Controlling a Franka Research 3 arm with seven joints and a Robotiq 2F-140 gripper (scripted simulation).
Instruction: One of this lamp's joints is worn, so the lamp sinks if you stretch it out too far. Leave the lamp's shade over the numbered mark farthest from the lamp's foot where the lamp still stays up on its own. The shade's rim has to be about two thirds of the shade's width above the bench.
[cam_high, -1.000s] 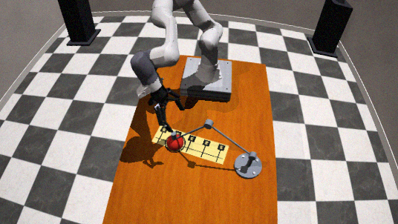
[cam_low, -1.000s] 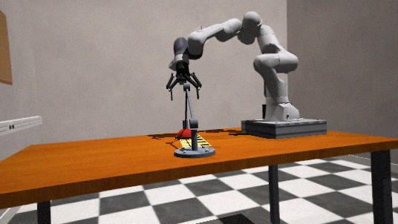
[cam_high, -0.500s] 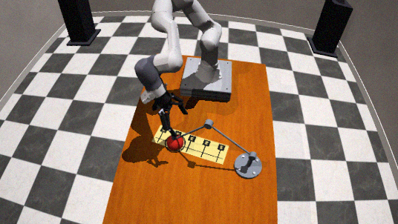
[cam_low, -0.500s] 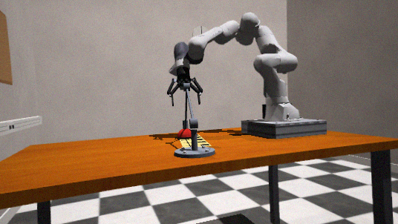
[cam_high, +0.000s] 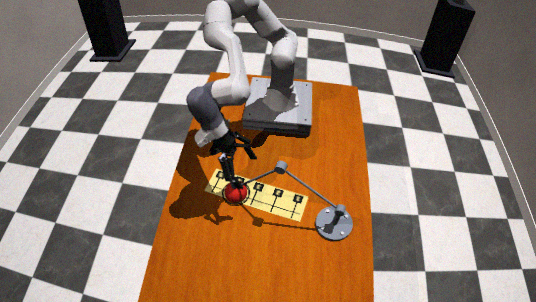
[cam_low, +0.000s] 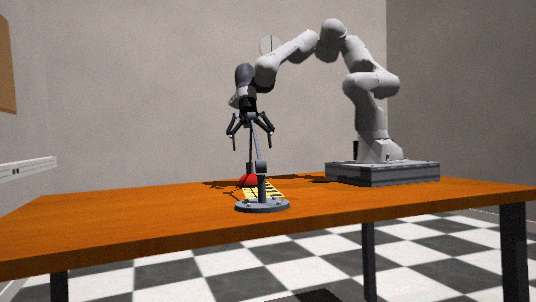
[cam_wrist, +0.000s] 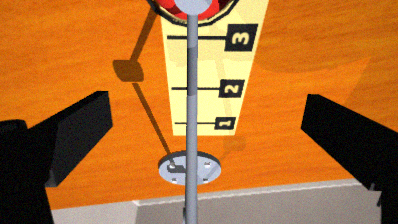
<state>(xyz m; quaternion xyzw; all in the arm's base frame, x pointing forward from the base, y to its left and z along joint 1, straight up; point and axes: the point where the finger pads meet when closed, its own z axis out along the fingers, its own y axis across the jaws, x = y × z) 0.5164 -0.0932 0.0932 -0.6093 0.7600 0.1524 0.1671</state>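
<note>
My gripper is now 1 cm past the yellow numbered strip, 4 cm to the right of it and 17 cm above it. From my hand the other things lie so: round grey foot 10 cm ahead, 38 cm to the left, 14 cm below.
</note>
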